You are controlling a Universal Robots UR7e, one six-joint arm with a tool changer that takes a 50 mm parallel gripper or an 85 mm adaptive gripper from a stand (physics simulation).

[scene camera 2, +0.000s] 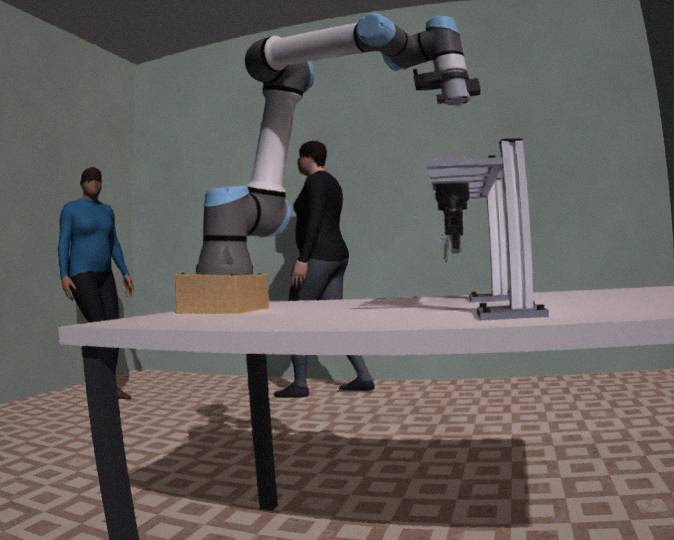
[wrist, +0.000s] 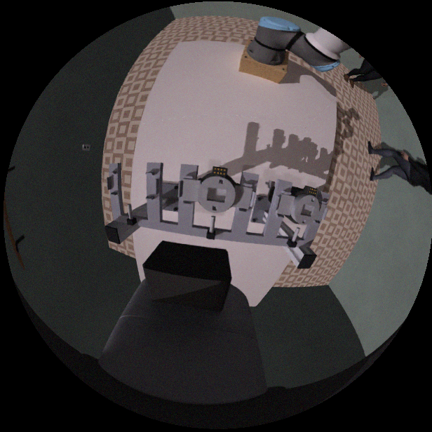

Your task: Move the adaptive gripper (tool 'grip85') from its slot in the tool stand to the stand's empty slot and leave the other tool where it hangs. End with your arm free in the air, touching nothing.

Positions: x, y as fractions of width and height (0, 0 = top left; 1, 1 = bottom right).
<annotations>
An adaptive gripper shows in scene camera 2 (0.67, 0.36) and in the wrist view (0.50, 0.45).
</annotations>
